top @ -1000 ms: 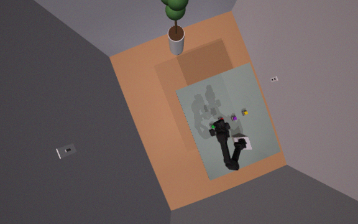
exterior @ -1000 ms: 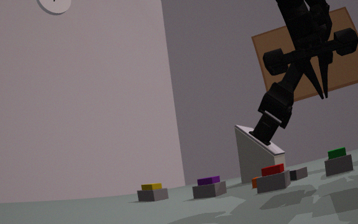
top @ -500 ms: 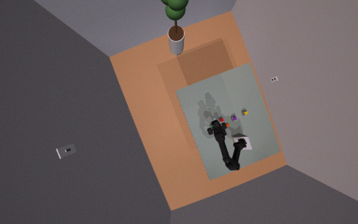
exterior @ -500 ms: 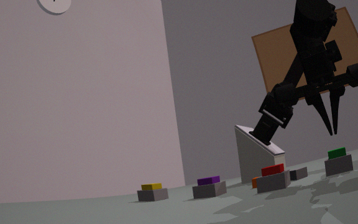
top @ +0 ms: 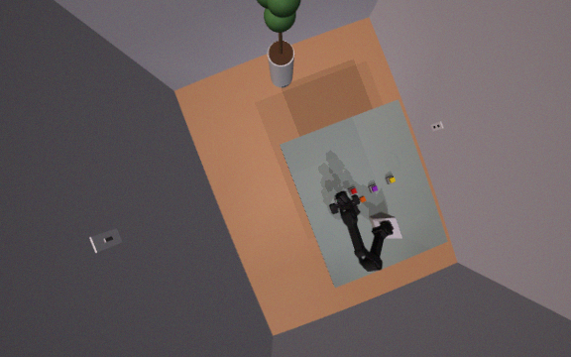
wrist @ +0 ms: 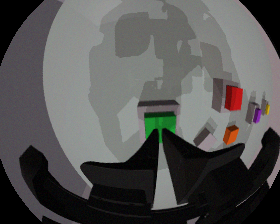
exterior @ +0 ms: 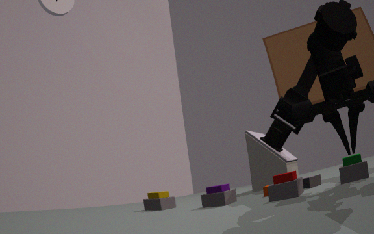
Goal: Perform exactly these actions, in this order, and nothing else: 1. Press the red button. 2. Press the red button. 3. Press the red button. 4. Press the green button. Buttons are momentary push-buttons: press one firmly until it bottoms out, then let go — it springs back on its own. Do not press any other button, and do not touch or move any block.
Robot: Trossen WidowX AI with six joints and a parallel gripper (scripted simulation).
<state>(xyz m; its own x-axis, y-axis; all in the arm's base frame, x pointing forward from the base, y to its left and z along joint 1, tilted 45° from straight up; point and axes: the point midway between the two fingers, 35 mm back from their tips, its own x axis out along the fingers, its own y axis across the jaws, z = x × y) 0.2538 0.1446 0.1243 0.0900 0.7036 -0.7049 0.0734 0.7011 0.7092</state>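
Right now my gripper tip is 8 cm to the left of the small grey block, 5 cm past it and 3 cm above it. From my gripper tip the other things lie so: red button 12 cm to the right, 2 cm ahead, 1 cm below; then small orange block 16 cm to the right, 6 cm behind, 3 cm below; then green button 1 cm below.
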